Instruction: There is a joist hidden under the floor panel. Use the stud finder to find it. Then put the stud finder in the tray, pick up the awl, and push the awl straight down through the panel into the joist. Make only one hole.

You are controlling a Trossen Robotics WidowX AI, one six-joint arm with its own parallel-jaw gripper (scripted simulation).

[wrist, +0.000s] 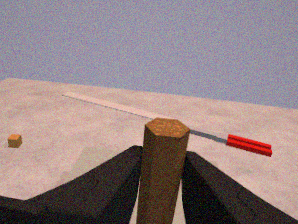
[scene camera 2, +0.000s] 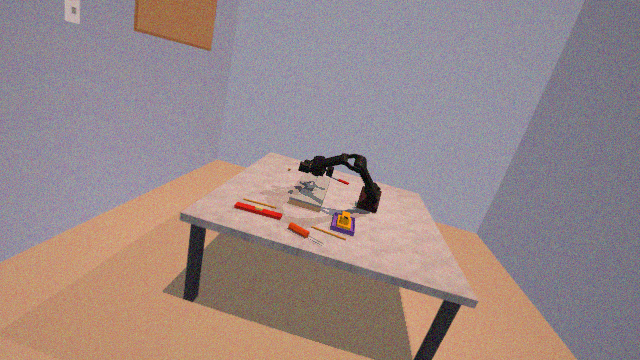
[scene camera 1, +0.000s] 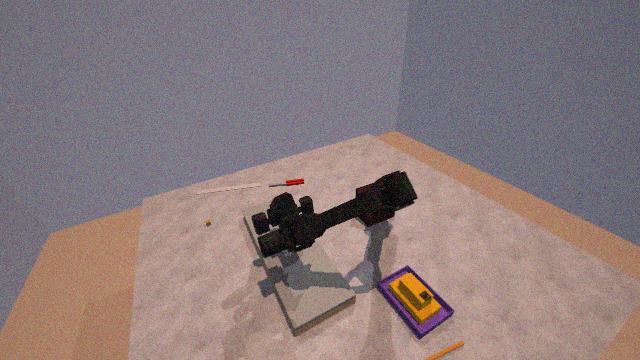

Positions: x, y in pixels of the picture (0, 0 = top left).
Scene:
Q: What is my gripper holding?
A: An awl.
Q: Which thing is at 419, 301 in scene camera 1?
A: A yellow stud finder.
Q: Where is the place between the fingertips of my gripper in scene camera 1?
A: At 275, 202

